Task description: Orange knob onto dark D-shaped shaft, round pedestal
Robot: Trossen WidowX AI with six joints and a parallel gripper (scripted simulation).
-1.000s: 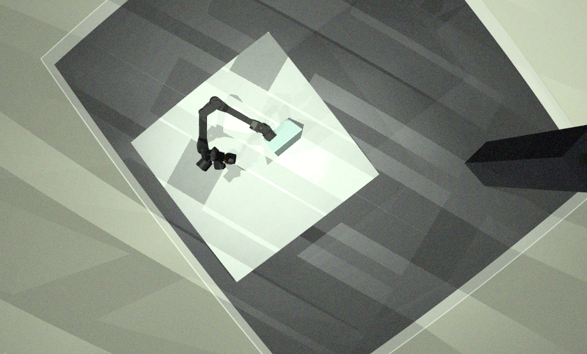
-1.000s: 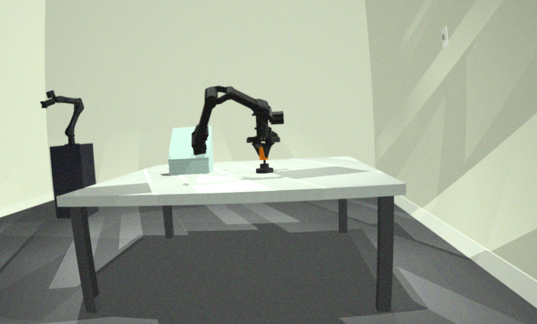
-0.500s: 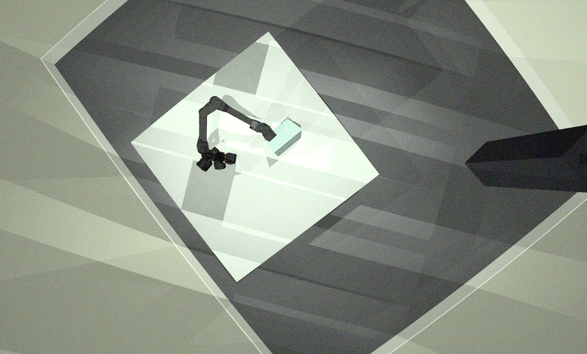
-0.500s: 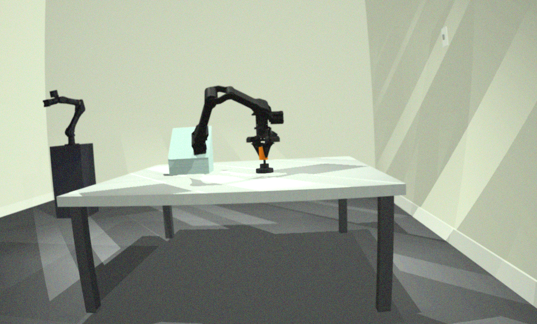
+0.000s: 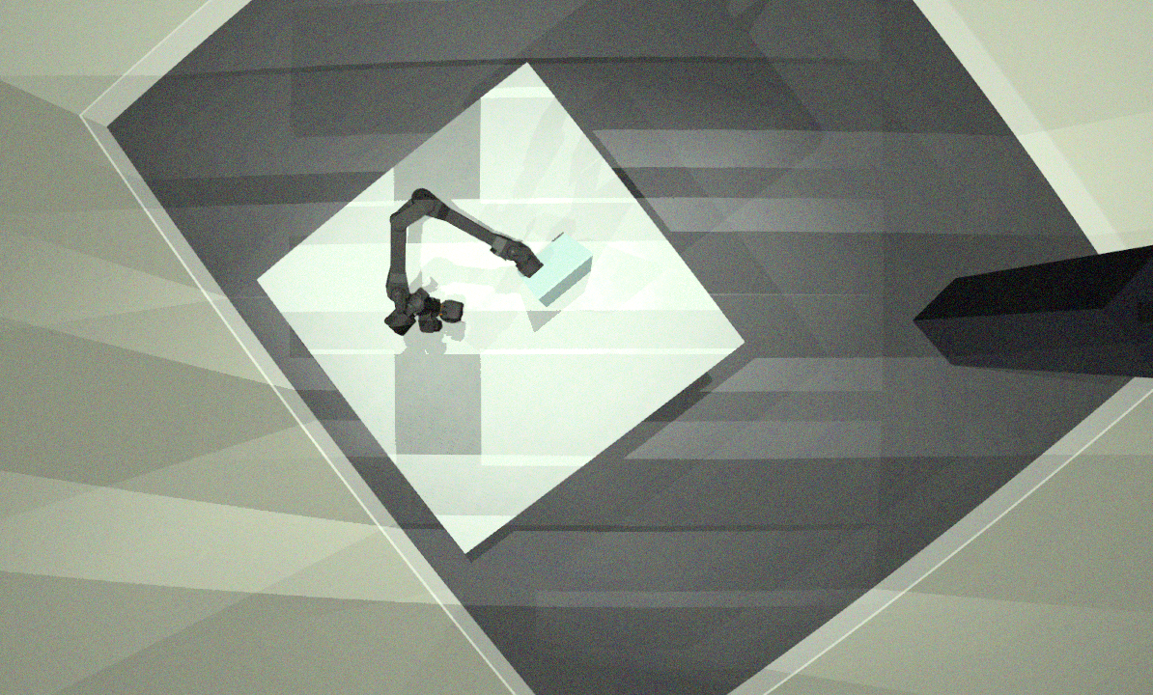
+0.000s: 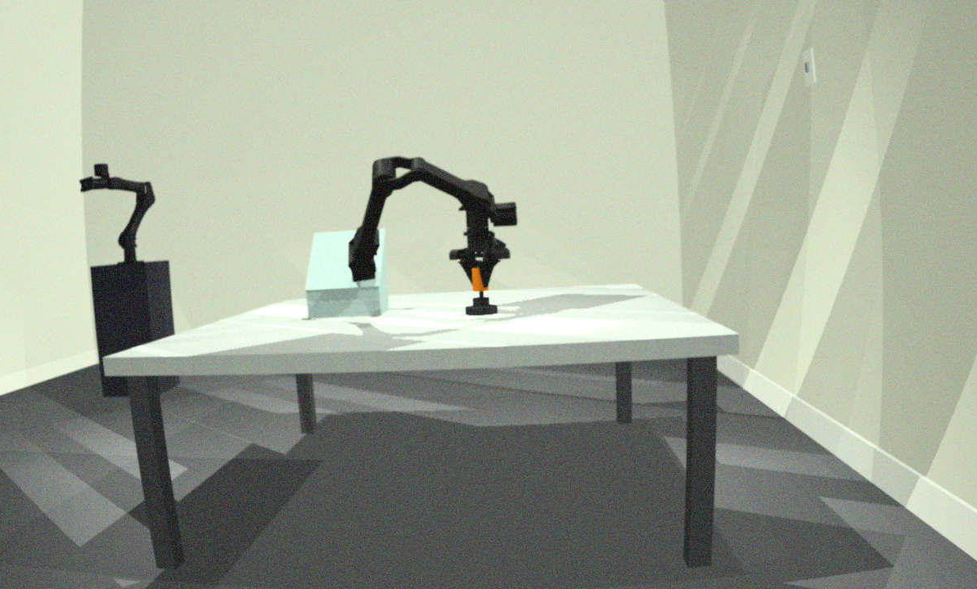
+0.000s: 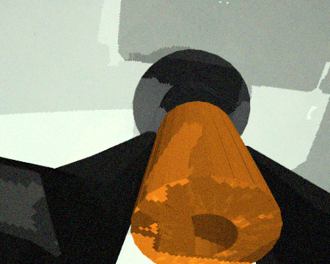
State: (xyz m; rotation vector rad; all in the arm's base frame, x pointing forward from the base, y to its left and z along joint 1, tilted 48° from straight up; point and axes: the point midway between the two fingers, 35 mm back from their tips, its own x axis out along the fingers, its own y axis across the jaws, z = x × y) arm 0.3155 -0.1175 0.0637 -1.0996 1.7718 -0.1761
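The orange knob lies 2 cm above my gripper tip. Also, from my gripper tip: pedestal: 4 cm below.
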